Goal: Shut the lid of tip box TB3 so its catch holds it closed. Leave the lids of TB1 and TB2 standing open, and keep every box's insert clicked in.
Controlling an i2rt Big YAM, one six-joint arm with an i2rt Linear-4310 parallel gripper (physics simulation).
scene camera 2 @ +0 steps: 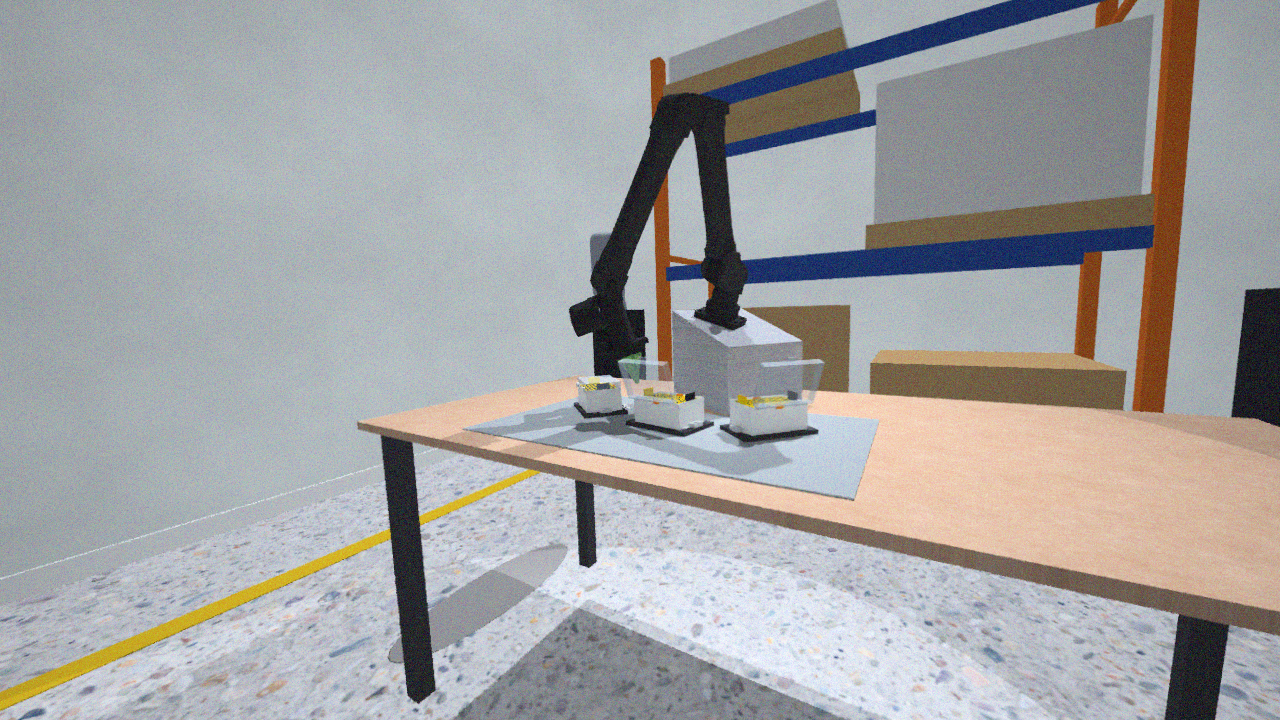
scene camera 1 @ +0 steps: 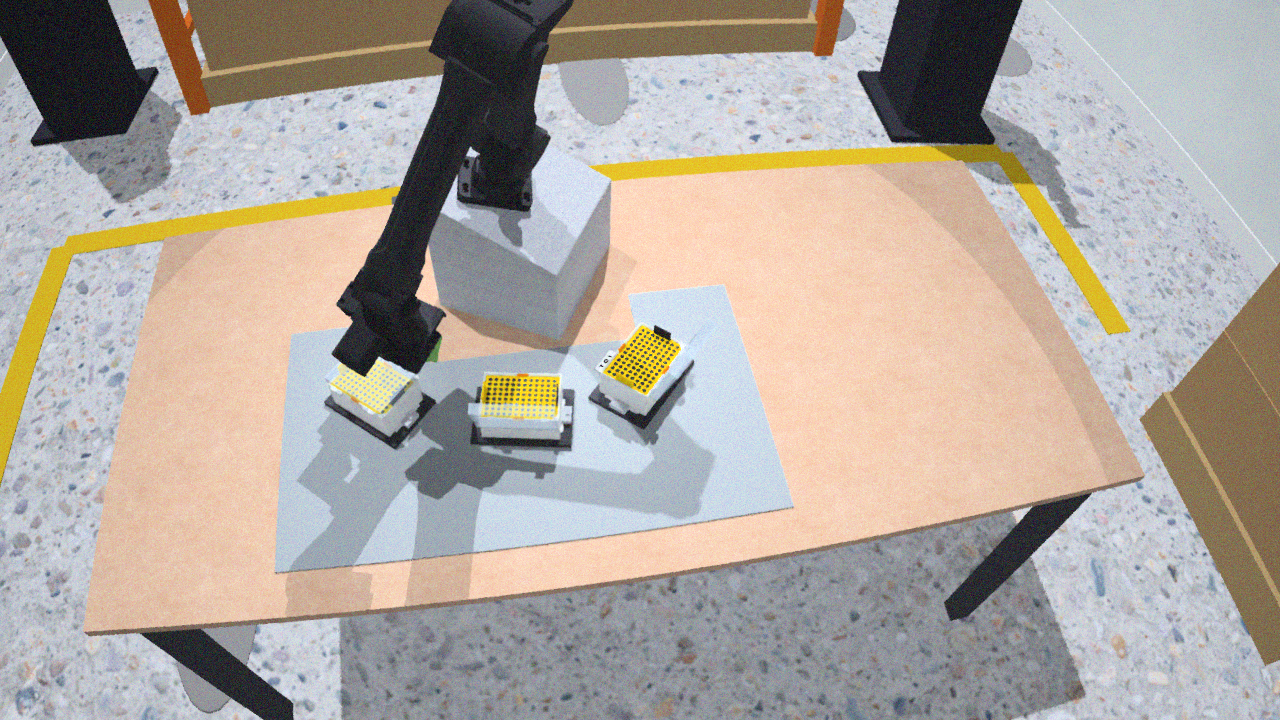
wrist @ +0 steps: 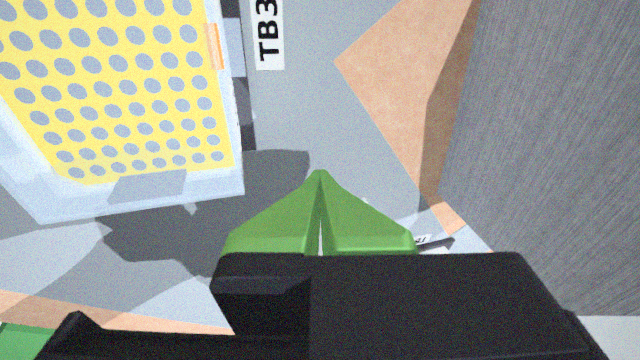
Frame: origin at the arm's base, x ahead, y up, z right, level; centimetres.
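Where they show: gripper, fingertip midpoint: (scene camera 2: 637,383) (scene camera 1: 433,359) (wrist: 320,179); arm's base, link origin: (scene camera 2: 719,320) (scene camera 1: 493,186).
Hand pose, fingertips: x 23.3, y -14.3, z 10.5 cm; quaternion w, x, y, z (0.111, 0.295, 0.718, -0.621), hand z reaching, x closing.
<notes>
Each offset is from my fingertips to the centre of the thing. "pt": to the spot under its first point. Level surfaces: height alone.
Tip box TB3 @(dx +1.9, dy -3.1, dz +9.3 cm) (scene camera 1: 383,417) (scene camera 2: 599,399) stands at the left of the mat. Its clear lid @(pt dx +8.2, dy +0.7, dz +7.9 cm) (wrist: 55,202) lies down over the yellow insert @(dx +2.8, dy -0.5, dz +10.0 cm) (wrist: 102,89); whether the catch holds it cannot be told. My gripper (scene camera 1: 435,350) (scene camera 2: 632,365) (wrist: 320,179) is shut and empty, with its green fingertips beside TB3, on the robot-base side; contact is not visible. TB2 @(pt dx +13.7, dy +0.4, dz -13.2 cm) (scene camera 1: 519,427) (scene camera 2: 669,412) is in the middle, its clear lid (scene camera 2: 646,379) standing open. TB1 @(dx +0.7, dy -3.7, dz -31.8 cm) (scene camera 1: 646,398) (scene camera 2: 768,420) is at the right, its lid @(pt dx +5.9, dy +3.8, dz -39.0 cm) (scene camera 2: 793,382) also open. The inserts of TB1 and TB2 look seated.
The boxes stand on dark bases on a grey-blue mat @(dy -7.0 cm) (scene camera 1: 626,501) (scene camera 2: 823,474) on the wooden table @(dy -7.3 cm) (scene camera 1: 877,358) (scene camera 2: 1029,483). The grey robot pedestal (scene camera 1: 510,286) (scene camera 2: 769,367) rises behind the mat. The wrist (scene camera 1: 384,340) hangs low over the back of TB3.
</notes>
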